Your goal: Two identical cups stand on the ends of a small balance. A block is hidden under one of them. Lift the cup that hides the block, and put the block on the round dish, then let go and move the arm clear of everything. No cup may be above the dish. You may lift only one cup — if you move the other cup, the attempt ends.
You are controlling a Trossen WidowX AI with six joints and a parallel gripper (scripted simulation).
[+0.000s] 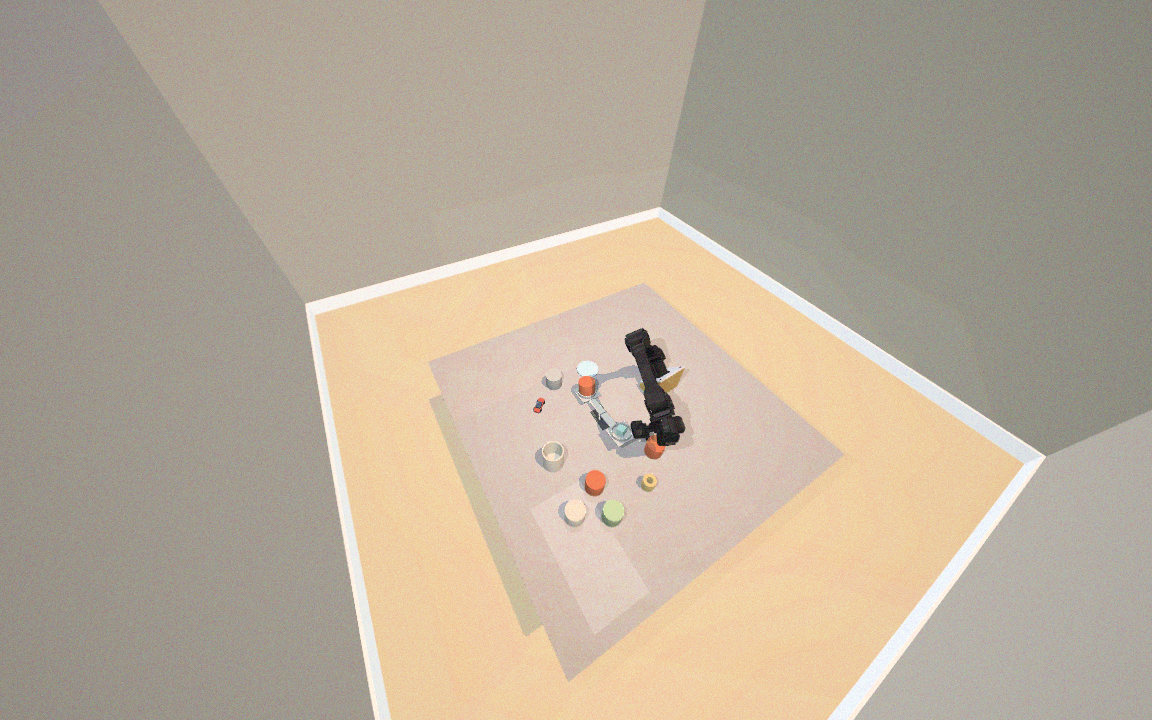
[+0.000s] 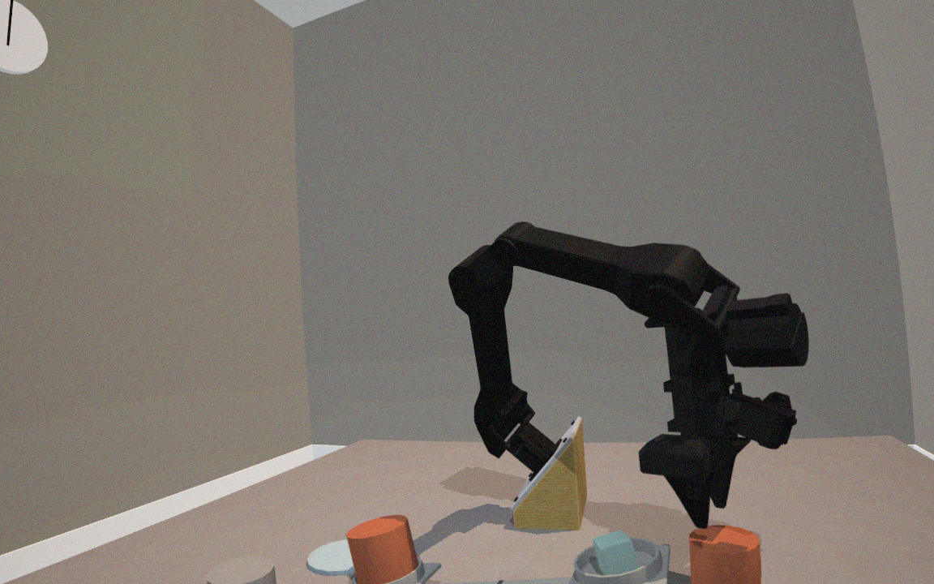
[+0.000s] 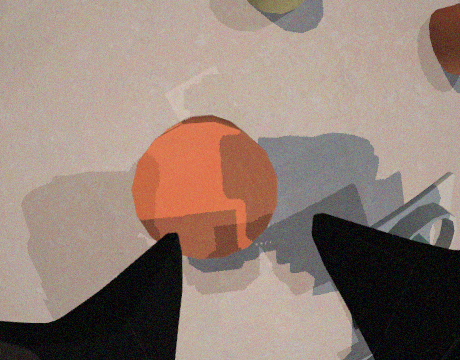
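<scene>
My gripper tip is now 10 mm past the round light-blue dish, 470 mm to the left of it and 90 mm above it. From my gripper tip the other things lie so: balance 80 mm ahead, 210 mm to the right, 70 mm below; then yellow ring 90 mm ahead, 110 mm to the left, 70 mm below; then green disc 290 mm ahead, 130 mm to the left, 60 mm below.
</scene>
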